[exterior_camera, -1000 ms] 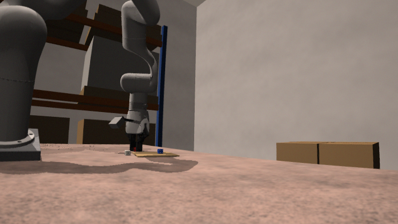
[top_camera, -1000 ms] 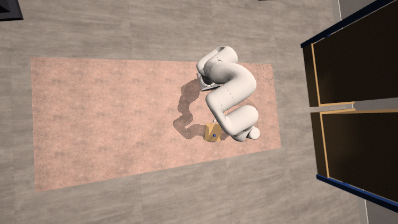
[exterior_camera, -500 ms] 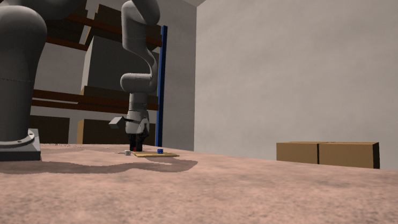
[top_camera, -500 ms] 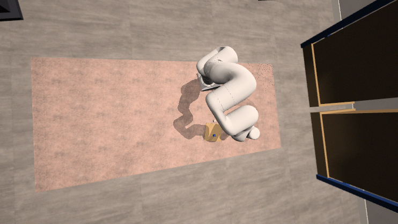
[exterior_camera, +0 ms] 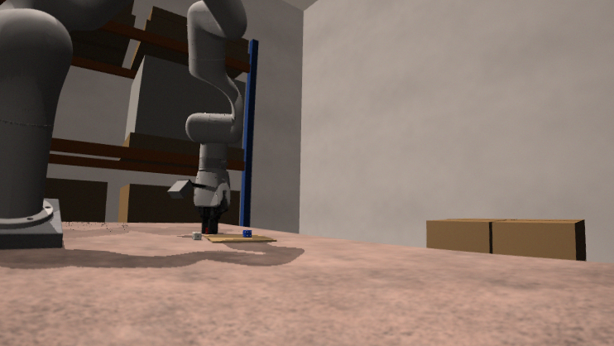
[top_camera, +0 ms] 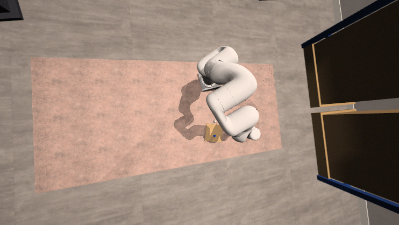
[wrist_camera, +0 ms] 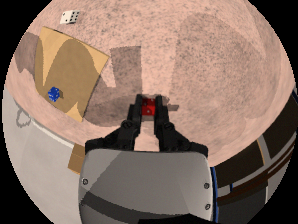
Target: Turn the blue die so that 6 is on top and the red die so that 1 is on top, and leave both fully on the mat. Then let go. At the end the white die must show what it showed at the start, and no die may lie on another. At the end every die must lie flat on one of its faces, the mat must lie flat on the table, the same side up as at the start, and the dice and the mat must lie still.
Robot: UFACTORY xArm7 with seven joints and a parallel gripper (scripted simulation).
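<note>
The red die lies 10 mm below my hand. From my hand the other things lie so: tan mat (150 mm to the right, 20 mm below, 20 mm behind); blue die (150 mm to the right, 10 mm below, 10 mm ahead); white die (110 mm to the right, 100 mm behind, 10 mm below).
</note>
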